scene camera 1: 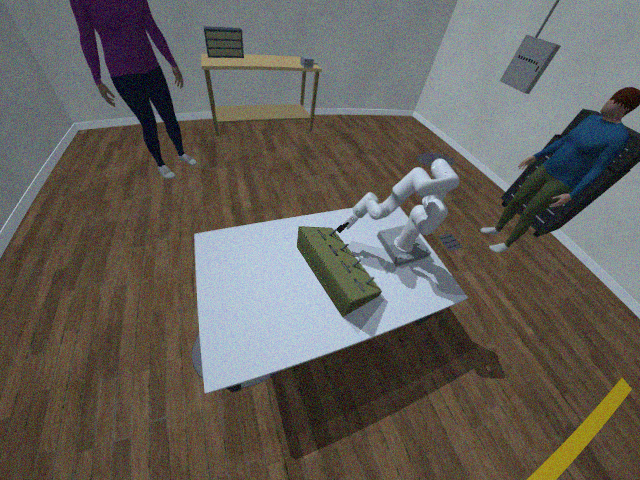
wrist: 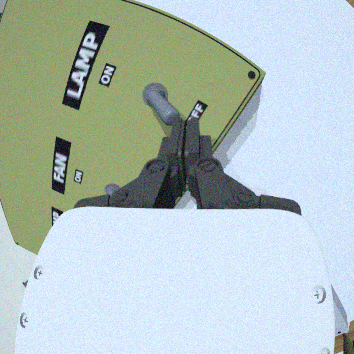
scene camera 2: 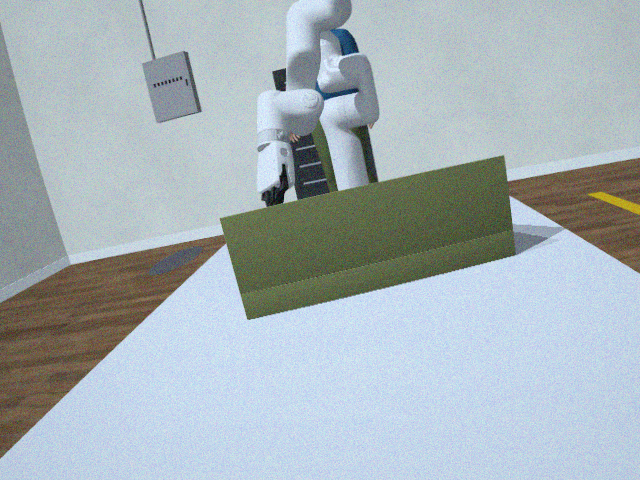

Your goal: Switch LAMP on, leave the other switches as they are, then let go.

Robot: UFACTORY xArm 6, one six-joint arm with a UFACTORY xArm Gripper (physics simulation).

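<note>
The green switch box stands on the white table. In the wrist view the LAMP label is at the upper left, and the grey LAMP lever leans from its round base toward the OFF mark, away from the ON mark. My gripper is shut and empty. Its fingertips are at the lever's free end, overlapping it in the wrist view; whether they touch is unclear. The FAN lever is mostly hidden behind the gripper.
More levers stick up along the box beside the LAMP end. The arm's base plate is on the white table behind the box. Two people stand beyond the table.
</note>
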